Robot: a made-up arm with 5 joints.
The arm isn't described. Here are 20 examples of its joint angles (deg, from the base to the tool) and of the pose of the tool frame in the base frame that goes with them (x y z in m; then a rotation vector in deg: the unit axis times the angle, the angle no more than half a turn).
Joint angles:
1: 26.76 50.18 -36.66 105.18 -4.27
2: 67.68 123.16 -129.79 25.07 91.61
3: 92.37 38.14 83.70 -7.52 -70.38
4: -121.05 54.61 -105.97 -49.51 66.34
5: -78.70 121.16 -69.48 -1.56 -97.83
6: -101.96 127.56 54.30 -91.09 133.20
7: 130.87 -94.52 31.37 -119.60 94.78
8: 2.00 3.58 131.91 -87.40 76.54
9: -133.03 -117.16 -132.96 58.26 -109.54
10: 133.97 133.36 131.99 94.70 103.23
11: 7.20 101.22 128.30 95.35 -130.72
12: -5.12 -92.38 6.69 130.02 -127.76
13: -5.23 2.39 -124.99 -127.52 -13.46
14: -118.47 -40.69 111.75 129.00 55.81
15: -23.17 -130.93 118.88 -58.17 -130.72
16: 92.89 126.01 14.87 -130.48 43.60
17: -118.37 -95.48 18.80 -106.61 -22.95
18: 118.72 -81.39 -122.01 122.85 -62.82
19: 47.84 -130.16 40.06 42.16 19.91
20: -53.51 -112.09 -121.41 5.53 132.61
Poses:
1: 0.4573 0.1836 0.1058 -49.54 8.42 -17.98
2: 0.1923 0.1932 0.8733 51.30 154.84 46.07
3: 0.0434 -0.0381 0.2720 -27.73 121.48 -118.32
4: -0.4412 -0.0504 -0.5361 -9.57 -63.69 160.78
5: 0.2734 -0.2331 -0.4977 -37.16 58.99 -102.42
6: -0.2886 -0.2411 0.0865 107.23 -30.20 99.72
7: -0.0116 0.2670 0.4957 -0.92 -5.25 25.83
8: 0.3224 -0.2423 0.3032 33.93 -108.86 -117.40
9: -0.5151 -0.2416 -0.3458 -80.15 -73.89 127.40
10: -0.5258 0.1492 0.5743 43.18 -149.26 48.80
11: 0.5162 0.2810 0.0573 13.36 93.59 10.44
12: 0.2506 -0.2882 0.0712 51.76 -49.55 -140.95
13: 0.4119 0.0762 0.2588 57.40 -132.41 -78.06
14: -0.5614 -0.0496 -0.3110 -22.57 2.89 106.92
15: 0.2940 0.2606 -0.0926 -15.78 20.74 32.61
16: 0.2088 -0.3119 0.5573 -22.80 -35.25 -104.34
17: -0.3987 0.2093 -0.0815 0.29 113.52 -13.69
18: 0.0686 -0.2736 0.6924 -5.33 14.76 -142.91
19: 0.2528 -0.3885 0.3398 -153.43 36.15 -53.28
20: 0.3866 -0.2416 -0.5812 1.19 37.28 -85.85
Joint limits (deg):
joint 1: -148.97..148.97
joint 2: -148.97..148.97
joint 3: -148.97..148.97
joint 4: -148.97..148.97
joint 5: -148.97..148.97
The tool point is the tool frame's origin. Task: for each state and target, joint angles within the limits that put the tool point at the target. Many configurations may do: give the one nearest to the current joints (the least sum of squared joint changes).
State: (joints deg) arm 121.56 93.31 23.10 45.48 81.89
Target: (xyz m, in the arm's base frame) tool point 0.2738 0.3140 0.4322
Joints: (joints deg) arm 80.35 54.59 17.87 55.21 72.95
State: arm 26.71 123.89 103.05 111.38 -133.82
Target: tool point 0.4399 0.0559 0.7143
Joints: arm 45.96 144.57 135.57 144.71 -144.70
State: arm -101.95 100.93 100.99 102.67 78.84
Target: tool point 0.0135 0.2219 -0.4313
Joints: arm -87.10 111.86 102.62 96.05 71.74
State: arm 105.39 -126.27 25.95 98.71 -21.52
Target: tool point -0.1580 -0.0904 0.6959
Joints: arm 100.73 -140.56 42.11 133.35 -4.80
